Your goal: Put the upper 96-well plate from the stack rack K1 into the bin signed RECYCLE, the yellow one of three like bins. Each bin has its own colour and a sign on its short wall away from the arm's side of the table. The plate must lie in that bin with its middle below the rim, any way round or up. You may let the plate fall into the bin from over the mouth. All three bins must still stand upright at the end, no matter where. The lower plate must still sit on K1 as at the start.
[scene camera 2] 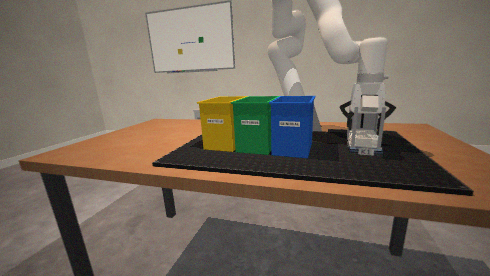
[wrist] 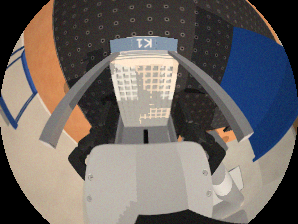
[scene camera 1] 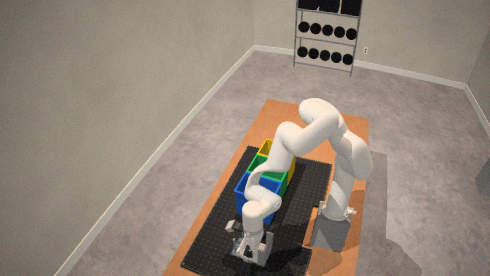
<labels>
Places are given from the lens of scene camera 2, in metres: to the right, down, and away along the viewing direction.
blue bin (scene camera 2: pixel 291 116): 0.14, -0.07, 0.69
green bin (scene camera 2: pixel 252 115): 0.03, -0.07, 0.74
</labels>
